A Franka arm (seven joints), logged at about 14 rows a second.
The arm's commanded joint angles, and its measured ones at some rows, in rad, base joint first. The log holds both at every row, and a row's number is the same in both.
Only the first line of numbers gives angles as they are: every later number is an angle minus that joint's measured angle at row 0.
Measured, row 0:
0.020 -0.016 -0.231 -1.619 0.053 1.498 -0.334
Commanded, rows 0 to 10:
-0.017 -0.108 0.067 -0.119 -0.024 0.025 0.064
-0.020 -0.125 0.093 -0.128 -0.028 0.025 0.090
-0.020 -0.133 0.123 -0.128 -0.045 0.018 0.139
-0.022 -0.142 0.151 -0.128 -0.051 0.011 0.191
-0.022 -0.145 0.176 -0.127 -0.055 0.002 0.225
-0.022 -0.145 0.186 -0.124 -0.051 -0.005 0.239
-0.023 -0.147 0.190 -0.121 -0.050 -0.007 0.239
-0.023 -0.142 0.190 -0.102 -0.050 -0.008 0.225
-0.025 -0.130 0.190 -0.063 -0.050 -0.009 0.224
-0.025 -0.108 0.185 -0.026 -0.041 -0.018 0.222
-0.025 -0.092 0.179 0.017 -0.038 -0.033 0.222
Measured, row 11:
-0.013 -0.119 0.182 -0.065 -0.038 -0.001 0.222
